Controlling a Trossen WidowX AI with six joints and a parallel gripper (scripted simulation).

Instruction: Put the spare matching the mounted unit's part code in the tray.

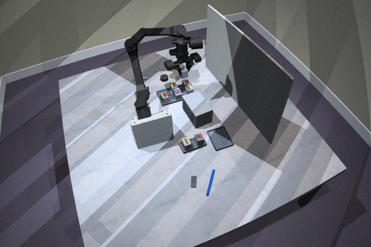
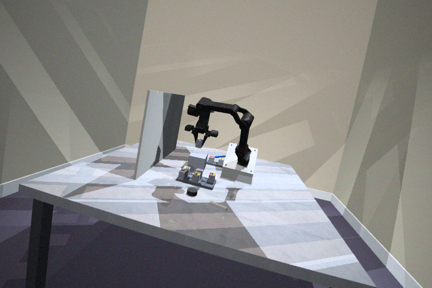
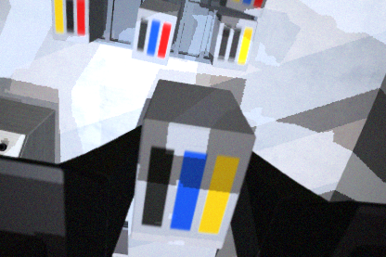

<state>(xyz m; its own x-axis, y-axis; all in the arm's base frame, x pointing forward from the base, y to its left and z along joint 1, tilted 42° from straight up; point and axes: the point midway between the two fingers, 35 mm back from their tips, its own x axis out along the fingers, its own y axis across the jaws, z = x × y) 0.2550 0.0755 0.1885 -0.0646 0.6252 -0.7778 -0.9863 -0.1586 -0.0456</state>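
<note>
My gripper tip is 11 cm short of the flat grey tray, 32 cm to the left of it and 19 cm above it. From my gripper tip the other things lie so: black puck (8 cm behind, 20 cm to the left, 18 cm below); then tall grey panel (28 cm ahead, 9 cm to the right, 3 cm above); then grey spare (2 cm above).
</note>
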